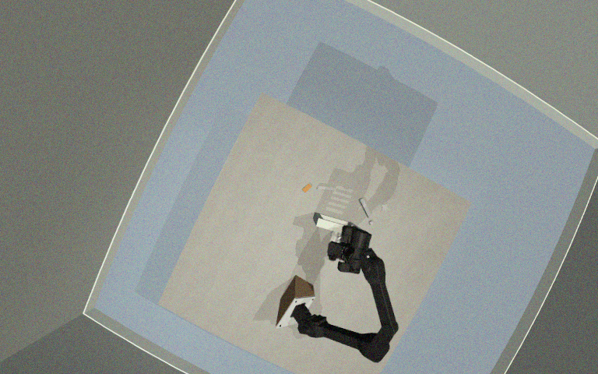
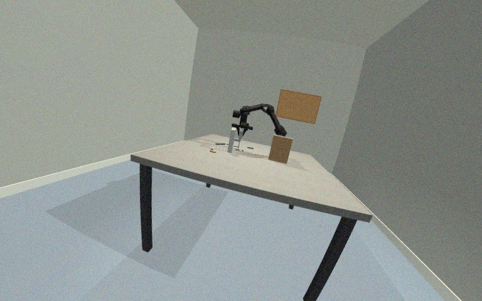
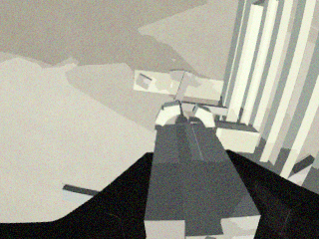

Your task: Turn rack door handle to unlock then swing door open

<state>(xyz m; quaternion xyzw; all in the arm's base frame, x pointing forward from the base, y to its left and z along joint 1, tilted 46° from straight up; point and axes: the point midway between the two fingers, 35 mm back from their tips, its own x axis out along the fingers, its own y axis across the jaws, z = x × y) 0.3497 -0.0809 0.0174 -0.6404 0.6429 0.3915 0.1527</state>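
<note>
The grey handle is 10 mm to the left of my gripper tip and 20 mm below it. From my gripper tip the other things lie so: grey bar 190 mm ahead, 70 mm to the right, 130 mm below; orange block 160 mm ahead, 250 mm to the left, 130 mm below.
</note>
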